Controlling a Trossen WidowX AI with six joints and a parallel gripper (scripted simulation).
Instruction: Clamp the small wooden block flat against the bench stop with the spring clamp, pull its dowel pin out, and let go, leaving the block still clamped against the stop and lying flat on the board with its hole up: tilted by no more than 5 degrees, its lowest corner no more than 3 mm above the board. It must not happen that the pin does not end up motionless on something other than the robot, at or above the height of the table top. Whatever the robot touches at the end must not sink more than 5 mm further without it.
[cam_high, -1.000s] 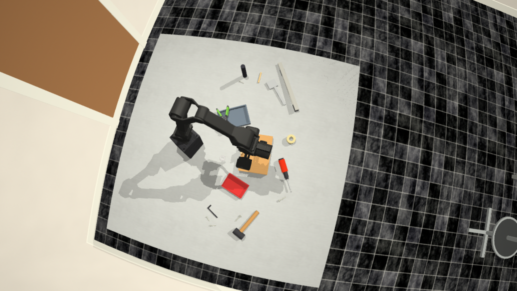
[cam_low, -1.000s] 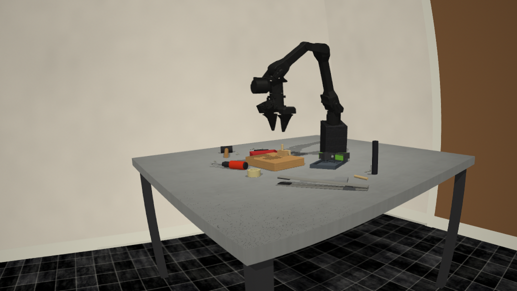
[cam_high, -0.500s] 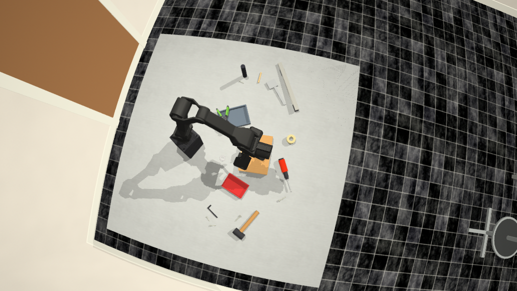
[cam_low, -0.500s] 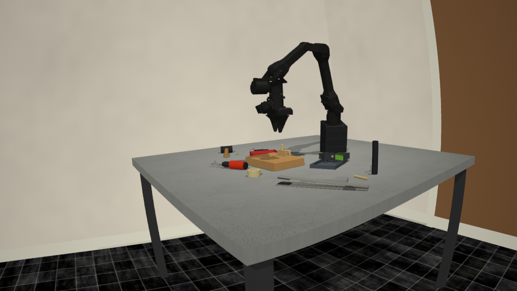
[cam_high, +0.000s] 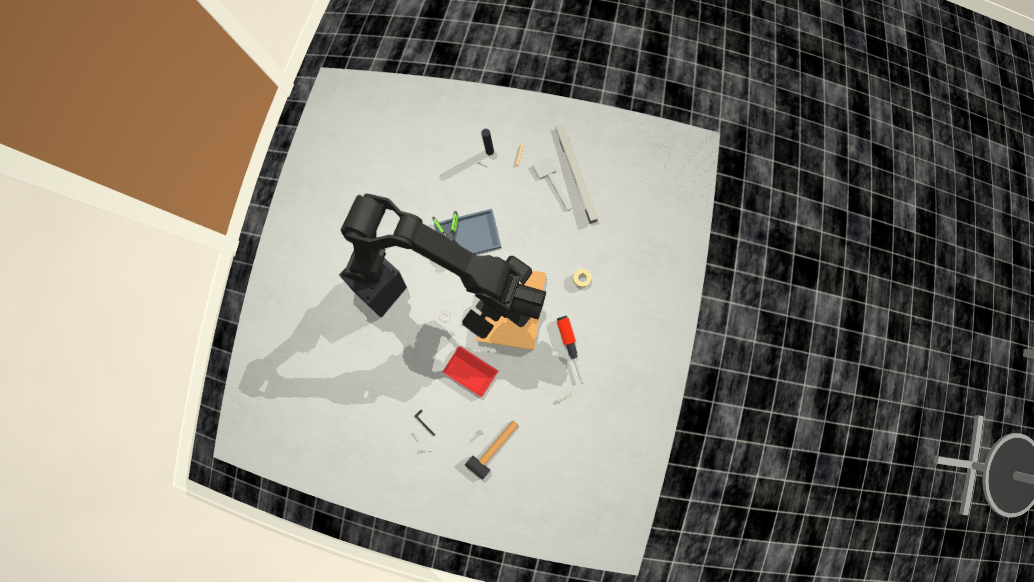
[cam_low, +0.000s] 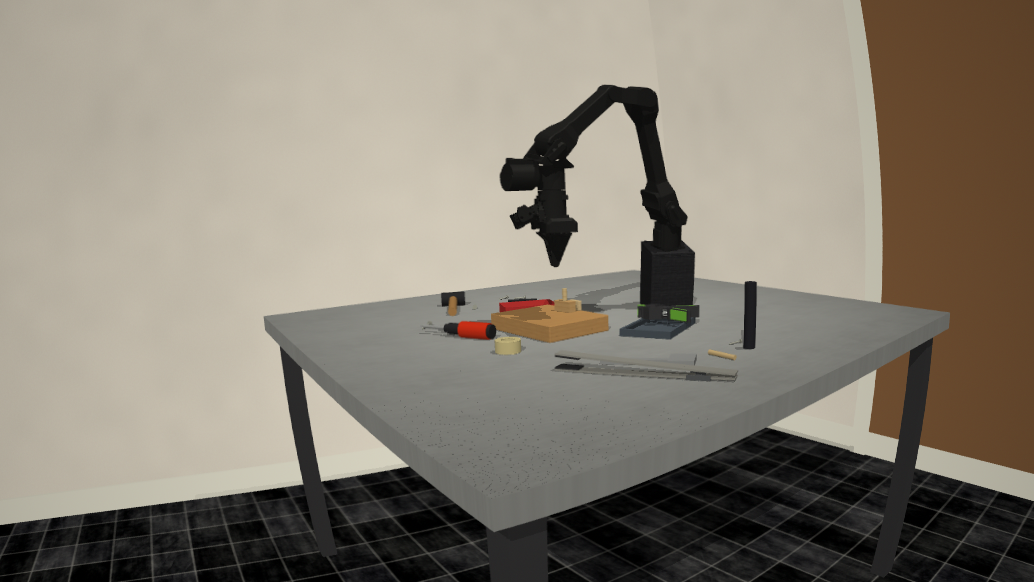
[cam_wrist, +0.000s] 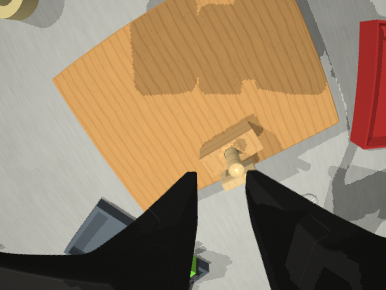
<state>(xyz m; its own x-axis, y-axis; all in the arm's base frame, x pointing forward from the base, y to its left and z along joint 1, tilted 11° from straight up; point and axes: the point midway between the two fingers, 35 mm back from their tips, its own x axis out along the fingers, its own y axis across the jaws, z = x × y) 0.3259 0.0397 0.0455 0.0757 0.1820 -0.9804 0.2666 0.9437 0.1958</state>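
The dowel pin lies 2 cm behind my hand, 1 cm to the right of it and 11 cm below it. Round my hand: small wooden block: 2 cm behind, 1 cm to the right, 12 cm below; wooden board: 2 cm ahead, 15 cm below; wooden stop: 5 cm behind, 1 cm to the right, 12 cm below.
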